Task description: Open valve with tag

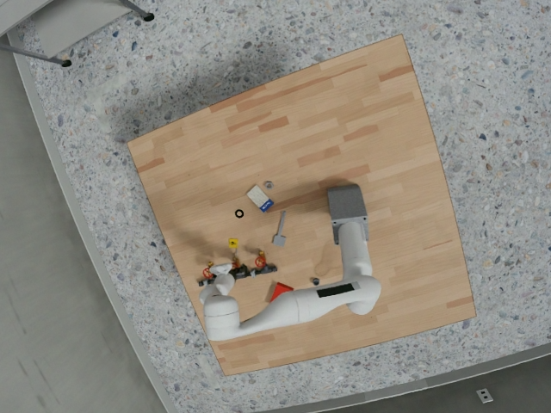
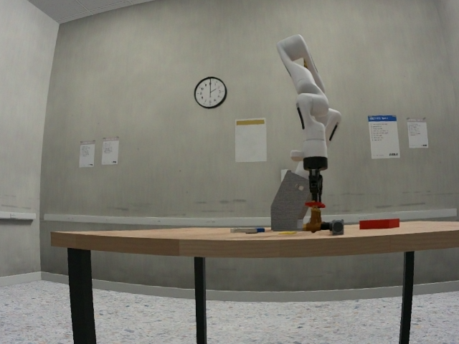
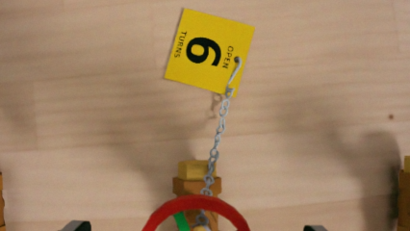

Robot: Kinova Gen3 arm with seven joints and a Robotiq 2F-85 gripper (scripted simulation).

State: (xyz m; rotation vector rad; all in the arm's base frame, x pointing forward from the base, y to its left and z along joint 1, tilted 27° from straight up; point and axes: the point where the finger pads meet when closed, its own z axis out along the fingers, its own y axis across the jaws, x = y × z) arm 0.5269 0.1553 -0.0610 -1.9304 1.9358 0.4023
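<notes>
The yellow tag lies 90 mm to the right of my hand, 80 mm below it and 10 mm behind it. The rest, counted from my hand: red block: 200 mm to the left, 160 mm behind, 70 mm below; then grey scraper: 230 mm behind, 100 mm to the right, 80 mm below; then blue box: 270 mm to the right, 170 mm behind, 70 mm below.
</notes>
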